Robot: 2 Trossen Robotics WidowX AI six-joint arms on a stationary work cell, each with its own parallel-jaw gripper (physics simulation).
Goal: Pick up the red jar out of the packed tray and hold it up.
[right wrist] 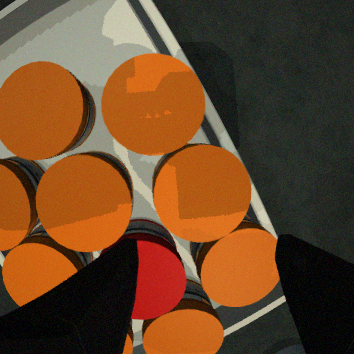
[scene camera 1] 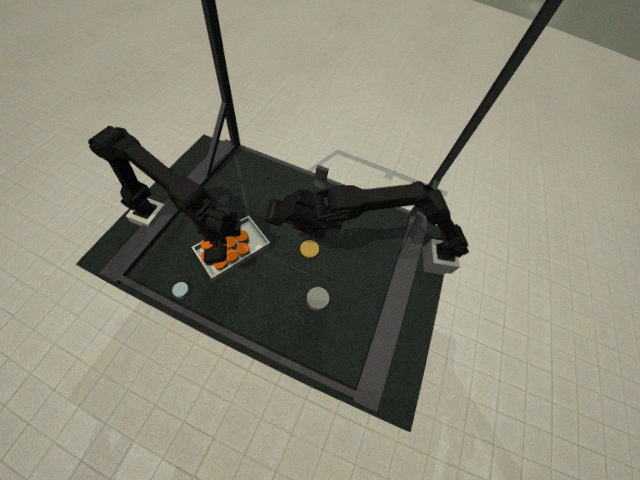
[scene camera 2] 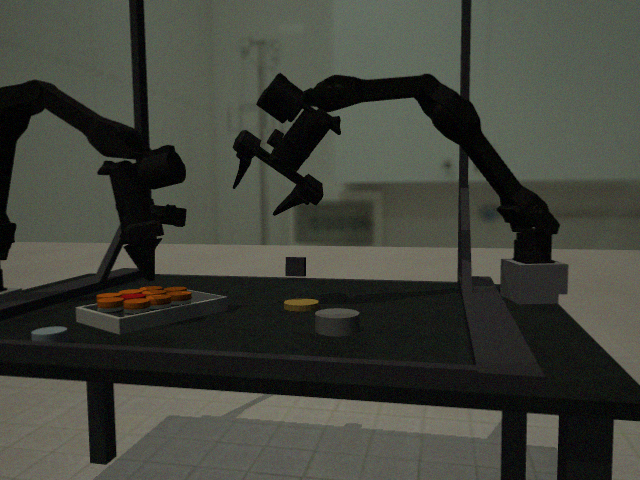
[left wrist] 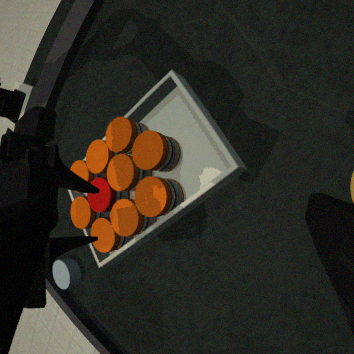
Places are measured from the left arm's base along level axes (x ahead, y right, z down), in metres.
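Where they show: left gripper, fingertip midpoint: (scene camera 1: 283, 221) (scene camera 2: 253, 201) (left wrist: 181, 207); right gripper, fingertip midpoint: (right wrist: 208, 249) (scene camera 1: 225, 250) (scene camera 2: 150, 280) (left wrist: 96, 214); left arm's base, origin of the base link: (scene camera 1: 445, 252) (scene camera 2: 533, 261); right arm's base, origin of the base link: (scene camera 1: 145, 210) (left wrist: 15, 105).
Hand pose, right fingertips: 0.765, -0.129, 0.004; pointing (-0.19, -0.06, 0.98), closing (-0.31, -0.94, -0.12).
Things, the pixels of their top centre, and the offset from my right fingertips, as dx, dy, dz.
- red jar, middle of its top: (right wrist: 139, 282) (left wrist: 97, 194) (scene camera 2: 133, 295) +0.035, +0.015, +0.031
- white tray, middle of its top: (right wrist: 92, 193) (left wrist: 130, 174) (scene camera 2: 154, 301) (scene camera 1: 231, 244) +0.004, +0.048, +0.049
- orange-lidded jar, middle of its top: (right wrist: 244, 269) (left wrist: 101, 234) (scene camera 2: 136, 300) (scene camera 1: 219, 262) +0.017, -0.032, +0.031
- yellow disc, middle of its top: (scene camera 2: 301, 301) (scene camera 1: 309, 248) -0.274, +0.093, +0.065
- grey cylinder, middle of its top: (scene camera 2: 337, 313) (scene camera 1: 318, 297) -0.329, -0.094, +0.047
- pale blue round piece, middle of its top: (left wrist: 60, 274) (scene camera 2: 49, 330) (scene camera 1: 180, 289) +0.121, -0.141, +0.053
The red jar (scene camera 2: 132, 296) (left wrist: 101, 195) (right wrist: 159, 280) stands among several orange-lidded jars in the white tray (scene camera 1: 254, 232) (scene camera 2: 98, 320) (left wrist: 200, 125). In scene camera 1 it is hidden by my right gripper. My right gripper (scene camera 2: 149, 276) (left wrist: 96, 214) (right wrist: 208, 249) is partly open and empty, pointing down low over the packed jars. In the right wrist view one finger covers the left part of the red lid; the other is by the tray's right edge, beside an orange-lidded jar (right wrist: 240, 267). My left gripper (scene camera 2: 254, 200) is wide open and empty, high above the table.
A yellow disc (scene camera 1: 309, 248) (scene camera 2: 300, 304) and a grey cylinder (scene camera 1: 317, 298) (scene camera 2: 337, 322) stand right of the tray. A pale blue round piece (scene camera 1: 179, 289) (scene camera 2: 49, 333) (left wrist: 62, 274) is near the front left edge. Frame posts (scene camera 1: 219, 72) (scene camera 2: 465, 155) rise from the table.
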